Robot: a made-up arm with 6 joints.
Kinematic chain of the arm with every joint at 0, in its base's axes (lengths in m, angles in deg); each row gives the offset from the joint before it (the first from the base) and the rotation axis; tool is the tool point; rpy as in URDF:
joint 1: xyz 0 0 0.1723 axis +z
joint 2: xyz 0 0 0 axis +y
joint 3: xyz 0.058 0 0.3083 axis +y
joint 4: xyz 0.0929 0 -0.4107 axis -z
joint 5: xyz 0 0 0 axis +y
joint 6: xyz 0.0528 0 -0.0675 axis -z
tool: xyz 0 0 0 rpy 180 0 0
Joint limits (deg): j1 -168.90..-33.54 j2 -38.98..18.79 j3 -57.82..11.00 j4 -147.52..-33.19 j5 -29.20..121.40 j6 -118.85..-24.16
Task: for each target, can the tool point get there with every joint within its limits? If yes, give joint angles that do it. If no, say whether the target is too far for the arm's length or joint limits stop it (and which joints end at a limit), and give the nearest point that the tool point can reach.
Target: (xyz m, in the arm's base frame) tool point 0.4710 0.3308 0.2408
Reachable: no: joint limits stop it (at a limit: joint 1, joint 2, joint 5) | nearest point 0.2465 -0.0686 0.2214 | short by 0.459 m
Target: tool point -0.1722 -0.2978 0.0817
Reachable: yes | joints -130.23 1.69 -24.18 -84.30 -7.54 -76.78
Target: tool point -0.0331 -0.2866 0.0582
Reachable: yes | joints -87.21 -0.45 -20.28 -58.90 77.84 -57.34
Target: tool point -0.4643 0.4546 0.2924
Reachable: no: joint limits stop it (at a limit: joint 1, joint 5) | nearest point -0.3776 0.0127 0.2924 | short by 0.450 m
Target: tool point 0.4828 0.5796 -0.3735
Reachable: no: too far | nearest point 0.1366 0.0001 -0.0142 | short by 0.765 m
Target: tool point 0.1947 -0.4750 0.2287
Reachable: yes | joints -60.90 7.31 -51.90 -117.23 91.06 -78.66
